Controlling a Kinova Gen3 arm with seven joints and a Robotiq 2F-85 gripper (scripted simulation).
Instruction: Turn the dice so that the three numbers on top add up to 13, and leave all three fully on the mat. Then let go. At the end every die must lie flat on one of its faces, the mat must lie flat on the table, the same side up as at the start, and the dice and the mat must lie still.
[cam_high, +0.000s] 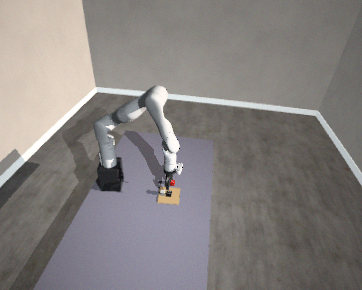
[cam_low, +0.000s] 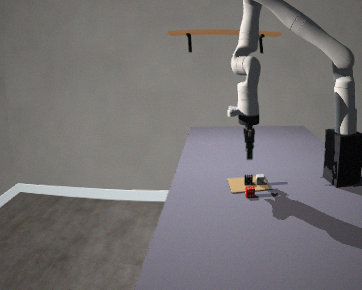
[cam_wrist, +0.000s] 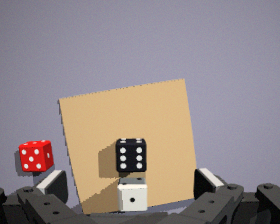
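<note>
Now: the red die 11 cm to the left of my hand and 10 cm below it. Round my hand: black die (10 cm below); then tan mat (11 cm below); then white die (10 cm below, 4 cm behind).
</note>
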